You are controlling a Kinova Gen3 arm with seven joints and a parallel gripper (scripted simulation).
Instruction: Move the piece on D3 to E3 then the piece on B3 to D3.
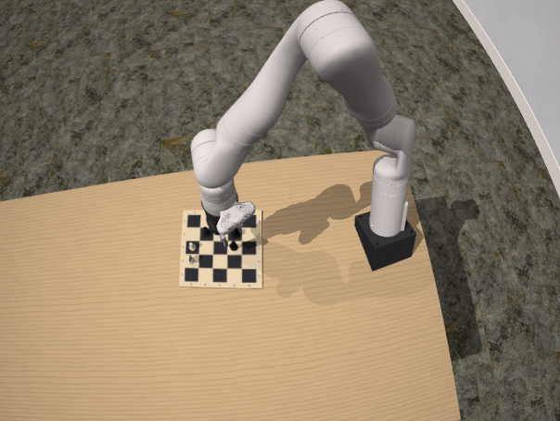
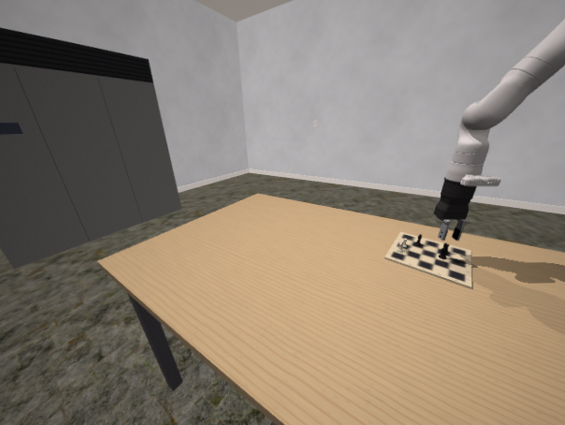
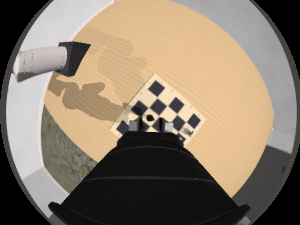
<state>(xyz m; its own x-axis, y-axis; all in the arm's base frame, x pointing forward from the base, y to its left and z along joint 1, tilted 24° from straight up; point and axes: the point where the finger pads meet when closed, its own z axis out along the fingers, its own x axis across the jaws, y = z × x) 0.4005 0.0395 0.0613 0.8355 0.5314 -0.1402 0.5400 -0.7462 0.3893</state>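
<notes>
Right now the chessboard is 30 mm ahead of my hand and 90 mm below it. Round my hand: light piece: 120 mm ahead, 30 mm to the left, 70 mm below.
</notes>
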